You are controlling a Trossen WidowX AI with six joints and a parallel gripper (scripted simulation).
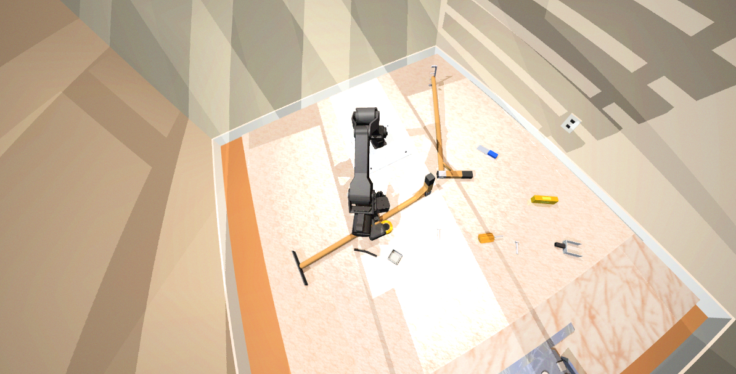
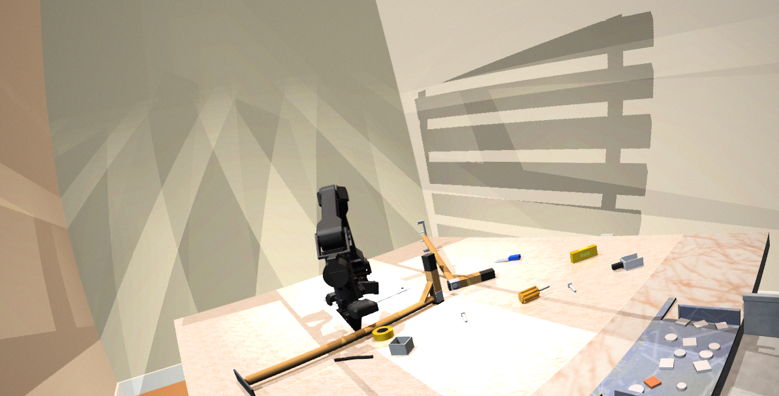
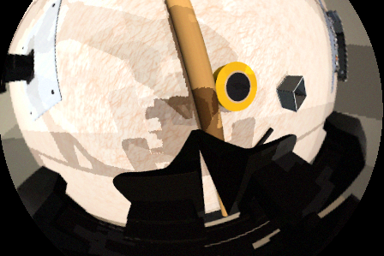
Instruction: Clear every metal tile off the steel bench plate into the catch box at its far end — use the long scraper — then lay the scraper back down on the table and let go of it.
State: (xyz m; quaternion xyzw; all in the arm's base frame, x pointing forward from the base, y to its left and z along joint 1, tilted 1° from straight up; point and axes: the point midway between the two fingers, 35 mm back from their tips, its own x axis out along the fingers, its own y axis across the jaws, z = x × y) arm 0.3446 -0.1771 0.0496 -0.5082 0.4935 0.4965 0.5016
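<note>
Right now the long scraper is 50 mm above my gripper tip, 20 mm to the right of it and 20 mm ahead of it. From my gripper tip the other things lie so: grey box (160 mm ahead, 30 mm to the left, 10 mm below); then yellow tape roll (50 mm ahead, 40 mm to the left, 10 mm below); then black strip (100 mm ahead, 70 mm to the right, 10 mm below).
</note>
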